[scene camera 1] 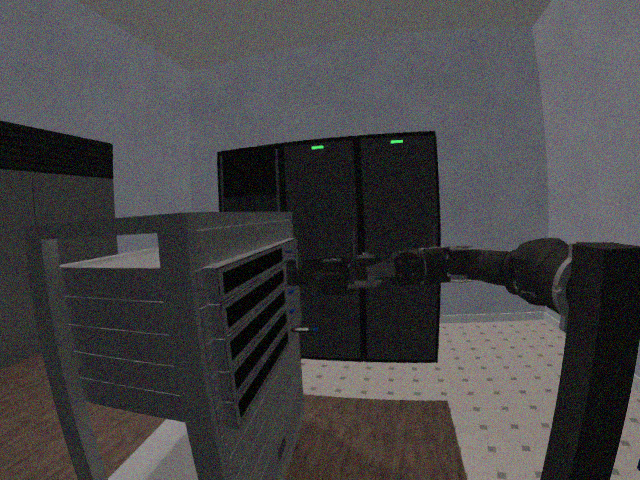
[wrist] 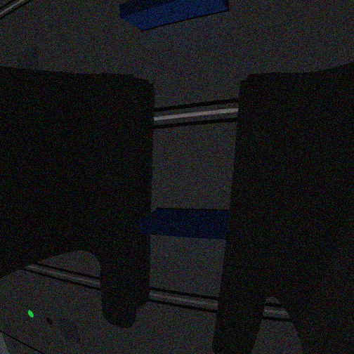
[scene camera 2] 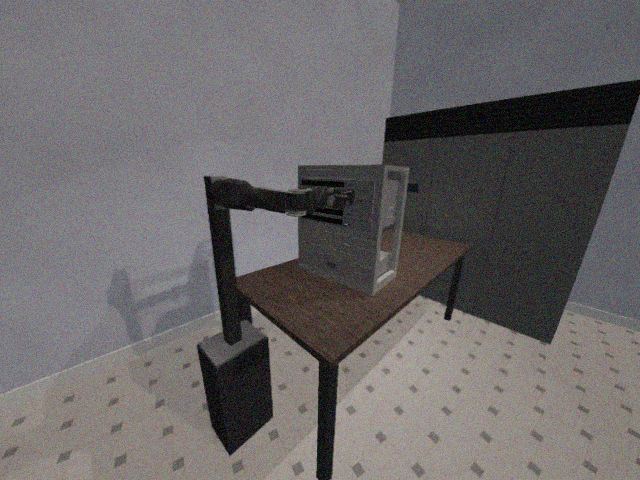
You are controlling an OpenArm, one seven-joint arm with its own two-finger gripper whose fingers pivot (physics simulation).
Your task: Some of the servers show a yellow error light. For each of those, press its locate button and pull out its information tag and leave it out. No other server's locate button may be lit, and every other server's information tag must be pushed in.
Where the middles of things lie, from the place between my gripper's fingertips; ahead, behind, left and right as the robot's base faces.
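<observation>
Picture the arm pedestal (scene camera 2: pixel 239 396): my gripper is now 0.47 m past it, 0.3 m to the right of it and 0.95 m above it.
</observation>
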